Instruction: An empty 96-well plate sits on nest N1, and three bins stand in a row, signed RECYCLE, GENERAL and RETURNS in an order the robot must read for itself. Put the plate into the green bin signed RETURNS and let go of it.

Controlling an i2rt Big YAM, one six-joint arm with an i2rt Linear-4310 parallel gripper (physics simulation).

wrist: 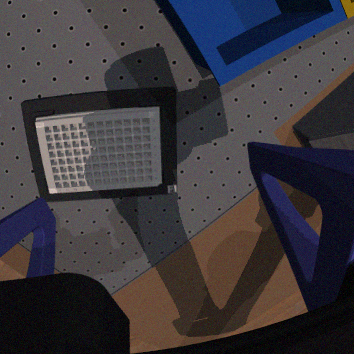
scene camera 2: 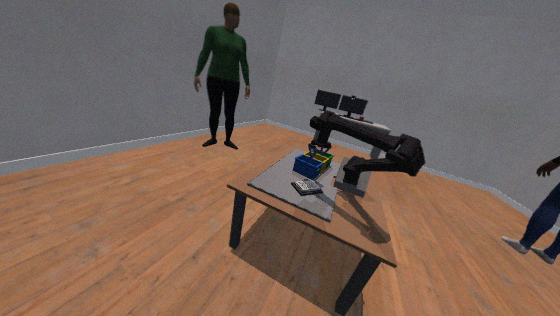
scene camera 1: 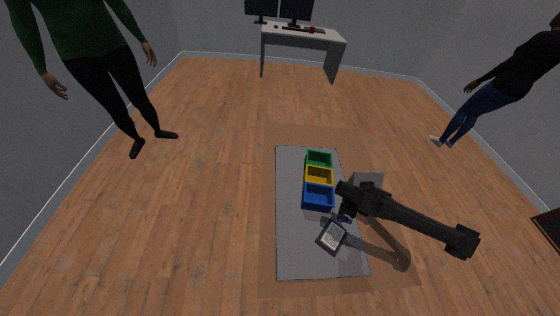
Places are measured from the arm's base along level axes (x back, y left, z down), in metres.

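Pixels of known places: gripper, fingertip midpoint: (wrist: 142, 182) (scene camera 2: 316, 156) (scene camera 1: 340, 211); arm's base, origin of the base link: (scene camera 2: 351, 175).
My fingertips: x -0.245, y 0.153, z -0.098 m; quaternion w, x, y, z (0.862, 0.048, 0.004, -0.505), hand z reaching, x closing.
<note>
Ahead of a thing's pixels: the offset from my fingertips to its middle. "spot": to the spot under its first point. Level surfaces: height alone.
The pale 96-well plate @(dx +0.008, dy +0.067, dz +0.170 m) (scene camera 1: 333, 236) (scene camera 2: 306, 184) (wrist: 105, 150) lies flat in the black nest @(spot: dx +0.048, dy +0.002, dz +0.177 m) (wrist: 169, 130), partly shaded in the wrist view. My gripper (scene camera 1: 344, 219) (scene camera 2: 320, 149) (wrist: 142, 182) is open and empty, above the board beside the plate, with its blue fingers spread wide. The green bin @(spot: dx +0.037, dy -0.441, dz +0.159 m) (scene camera 1: 319, 159) is at the far end of the row, the yellow bin @(dx -0.021, dy -0.267, dz +0.139 m) (scene camera 1: 319, 176) in the middle, and the blue bin (scene camera 1: 318, 197) (scene camera 2: 307, 166) (wrist: 235, 70) nearest the plate. The signs on the bins cannot be read in these views.
The grey perforated board @(dz +0.188 m) (scene camera 1: 292, 240) (scene camera 2: 272, 182) lies on the wooden table @(dz +0.201 m) (scene camera 2: 300, 218). The arm's base (scene camera 2: 350, 186) stands beside the board. A desk (scene camera 1: 300, 35) with monitors stands in the background. One person (scene camera 1: 95, 40) (scene camera 2: 223, 65) is in green, another (scene camera 1: 520, 70) in dark clothes.
</note>
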